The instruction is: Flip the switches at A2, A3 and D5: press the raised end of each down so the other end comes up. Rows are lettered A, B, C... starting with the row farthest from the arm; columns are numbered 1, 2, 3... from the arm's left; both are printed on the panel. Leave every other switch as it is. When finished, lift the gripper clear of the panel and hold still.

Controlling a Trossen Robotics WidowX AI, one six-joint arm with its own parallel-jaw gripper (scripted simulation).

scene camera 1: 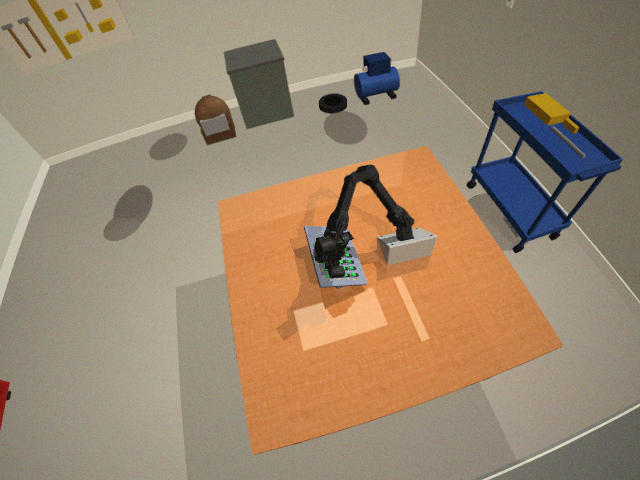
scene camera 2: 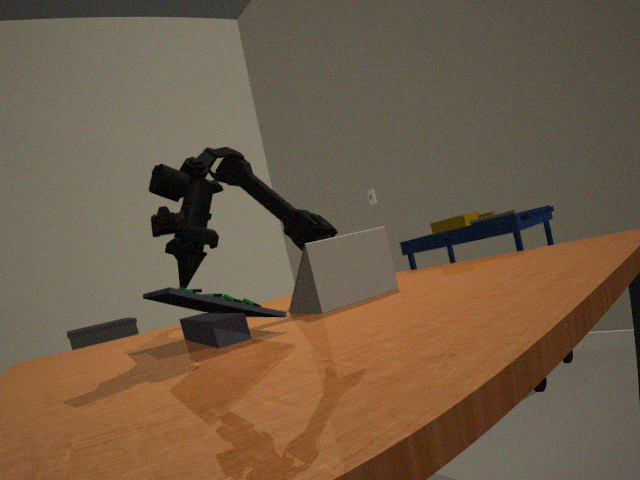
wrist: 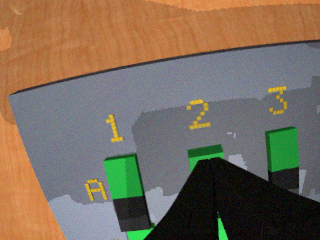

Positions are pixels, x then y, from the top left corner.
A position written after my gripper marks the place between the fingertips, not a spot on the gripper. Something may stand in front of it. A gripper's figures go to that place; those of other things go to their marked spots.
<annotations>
My gripper [wrist: 209, 169] is 0.10 m from the lens. A rocker switch [wrist: 123, 173] is 0.11 m from the lens.
</annotations>
